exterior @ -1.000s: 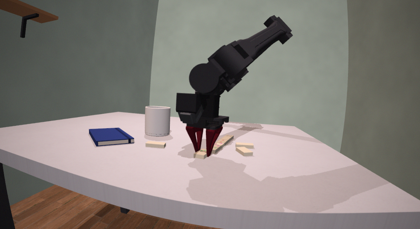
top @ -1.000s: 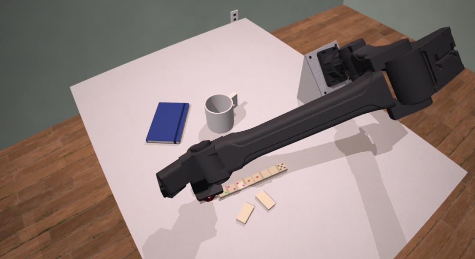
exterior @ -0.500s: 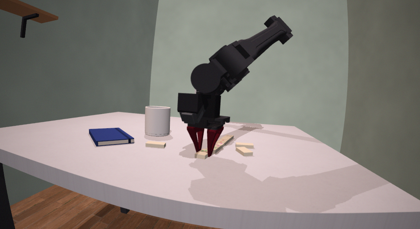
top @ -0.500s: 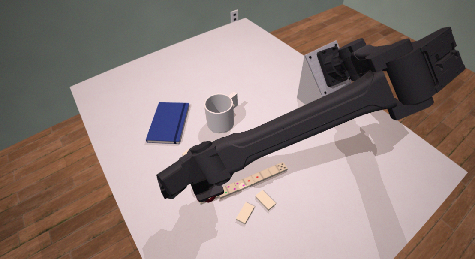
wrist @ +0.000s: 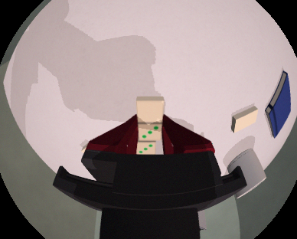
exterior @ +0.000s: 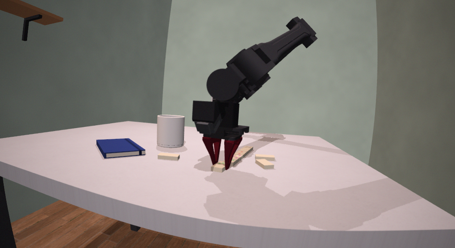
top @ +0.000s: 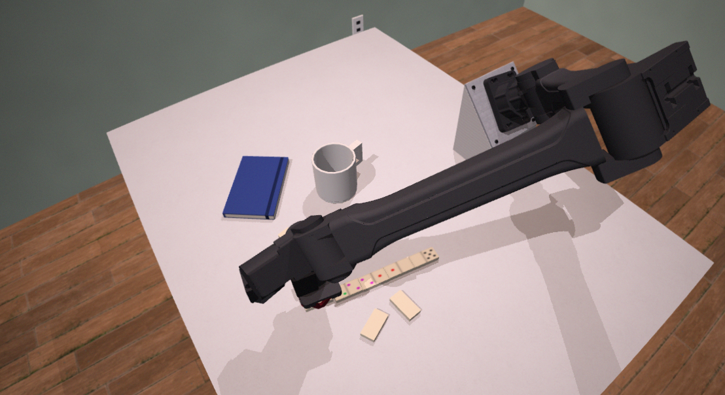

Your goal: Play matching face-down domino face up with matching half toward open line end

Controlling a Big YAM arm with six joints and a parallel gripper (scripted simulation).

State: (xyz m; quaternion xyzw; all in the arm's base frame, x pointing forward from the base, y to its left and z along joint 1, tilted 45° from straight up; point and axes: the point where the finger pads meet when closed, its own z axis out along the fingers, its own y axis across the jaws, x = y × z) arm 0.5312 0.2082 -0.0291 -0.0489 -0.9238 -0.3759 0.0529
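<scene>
Now: the domino right at my hand. Also, from my hand: white mug (220 mm to the right, 160 mm behind, 30 mm above); blue notebook (310 mm to the right, 10 mm behind).
</scene>
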